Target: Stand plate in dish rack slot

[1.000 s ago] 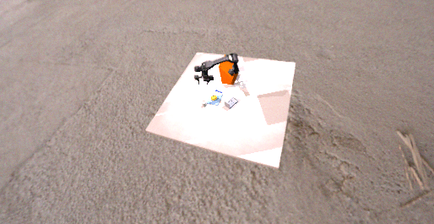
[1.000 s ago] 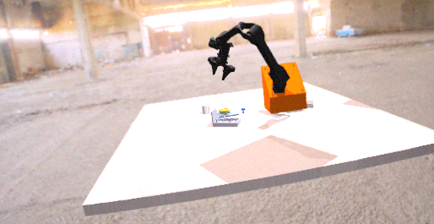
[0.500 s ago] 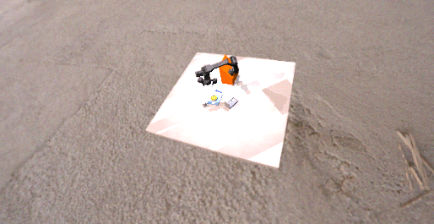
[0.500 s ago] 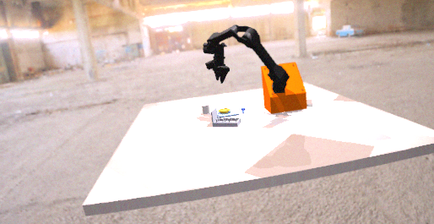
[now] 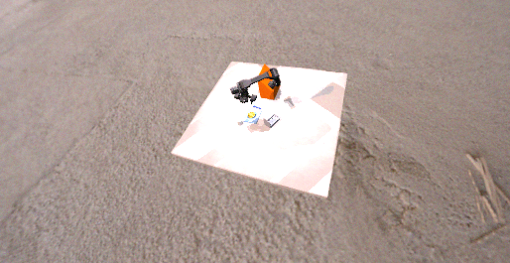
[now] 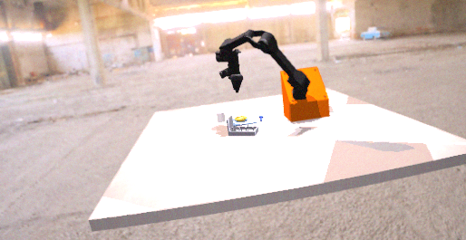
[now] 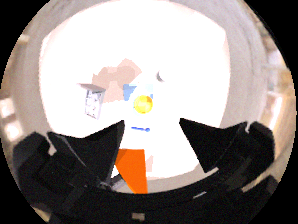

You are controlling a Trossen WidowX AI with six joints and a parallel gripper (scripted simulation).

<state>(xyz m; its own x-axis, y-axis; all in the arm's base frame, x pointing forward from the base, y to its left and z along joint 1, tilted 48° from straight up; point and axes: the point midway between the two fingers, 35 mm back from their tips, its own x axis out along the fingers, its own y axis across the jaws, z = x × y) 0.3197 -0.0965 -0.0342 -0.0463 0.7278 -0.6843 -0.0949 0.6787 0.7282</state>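
My gripper tip is now 15 cm above the yellow plate, 1 cm to the right of it and 1 cm past it. Also, from my gripper tip: cup 14 cm below, 10 cm ahead, 5 cm to the right; blue spoon 16 cm below, 12 cm behind; light blue mat 16 cm below, 1 cm to the left, 1 cm behind.
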